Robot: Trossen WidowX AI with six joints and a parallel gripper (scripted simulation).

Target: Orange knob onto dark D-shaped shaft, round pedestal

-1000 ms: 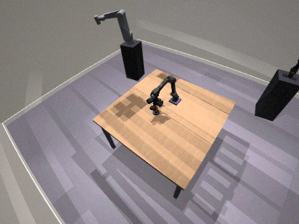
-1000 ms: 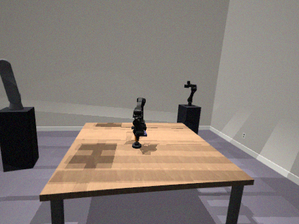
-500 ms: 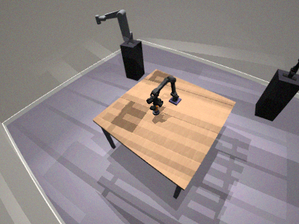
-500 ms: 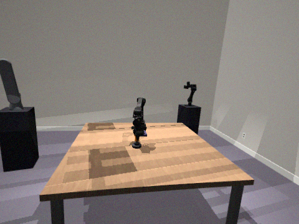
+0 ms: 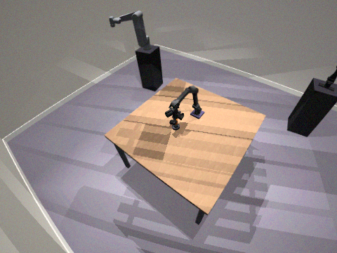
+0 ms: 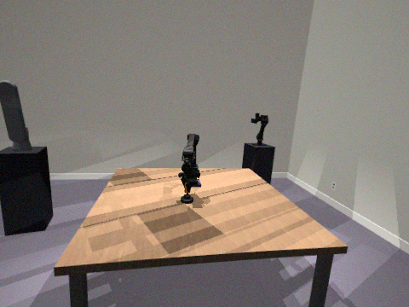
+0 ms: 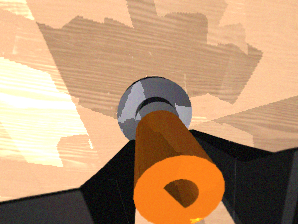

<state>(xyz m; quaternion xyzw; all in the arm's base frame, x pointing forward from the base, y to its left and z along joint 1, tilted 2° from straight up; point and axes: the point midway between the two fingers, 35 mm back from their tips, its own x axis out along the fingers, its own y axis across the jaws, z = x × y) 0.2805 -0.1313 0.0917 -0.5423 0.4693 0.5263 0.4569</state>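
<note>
Now: gripper tip 40 mm above the dark D-shaped shaft. The rest, counted from my gripper tip: orange knob (20 mm above).
</note>
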